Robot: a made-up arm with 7 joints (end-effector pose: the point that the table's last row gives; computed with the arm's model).
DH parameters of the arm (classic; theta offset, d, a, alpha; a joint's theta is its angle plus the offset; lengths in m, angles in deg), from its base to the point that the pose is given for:
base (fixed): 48.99 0 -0.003 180
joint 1: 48.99 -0.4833 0.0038 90
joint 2: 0 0.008 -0.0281 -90
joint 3: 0 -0.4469 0.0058 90
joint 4: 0 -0.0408 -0.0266 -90
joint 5: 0 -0.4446 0.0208 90
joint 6: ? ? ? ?
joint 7: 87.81 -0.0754 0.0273 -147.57
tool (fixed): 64.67 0.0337 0 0
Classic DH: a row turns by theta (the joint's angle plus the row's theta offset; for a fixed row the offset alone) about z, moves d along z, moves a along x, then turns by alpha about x.
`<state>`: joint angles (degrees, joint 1 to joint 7).
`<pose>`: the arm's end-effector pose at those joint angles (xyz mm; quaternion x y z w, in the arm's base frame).
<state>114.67 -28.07 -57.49 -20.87 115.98 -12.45 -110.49</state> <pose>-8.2 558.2 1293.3 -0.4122 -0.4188 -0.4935 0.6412</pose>
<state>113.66 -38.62 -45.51 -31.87 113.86 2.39 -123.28</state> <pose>-14.0 740.6 1076.8 -0.4366 -0.5569 -0.3321 0.6237</pose>
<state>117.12 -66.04 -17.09 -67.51 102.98 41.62 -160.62</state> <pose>68.0 776.9 362.5 -0.6376 -0.4466 0.3775 0.5015</pose>
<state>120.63 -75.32 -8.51 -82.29 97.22 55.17 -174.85</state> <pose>102.9 638.4 176.6 -0.6678 -0.1783 0.5830 0.4270</pose>
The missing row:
joint 6: 0 0.0191 0.0285 -90
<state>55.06 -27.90 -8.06 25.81 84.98 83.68 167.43</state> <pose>-210.9 80.3 1295.8 0.4385 -0.6972 0.2310 0.5180</pose>
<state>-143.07 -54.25 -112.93 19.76 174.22 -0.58 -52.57</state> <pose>583.5 -595.2 1032.8 0.7131 -0.2179 0.5218 0.4144</pose>
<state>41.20 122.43 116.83 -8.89 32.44 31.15 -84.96</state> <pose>694.4 -540.6 74.5 -0.3743 0.5601 -0.6002 0.4313</pose>
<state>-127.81 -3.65 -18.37 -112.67 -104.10 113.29 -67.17</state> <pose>243.0 -257.6 729.6 -0.2293 -0.5442 0.7886 0.1712</pose>
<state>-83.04 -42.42 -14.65 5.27 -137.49 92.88 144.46</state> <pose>-69.7 -682.5 1037.2 0.4849 -0.8471 0.1449 0.1619</pose>
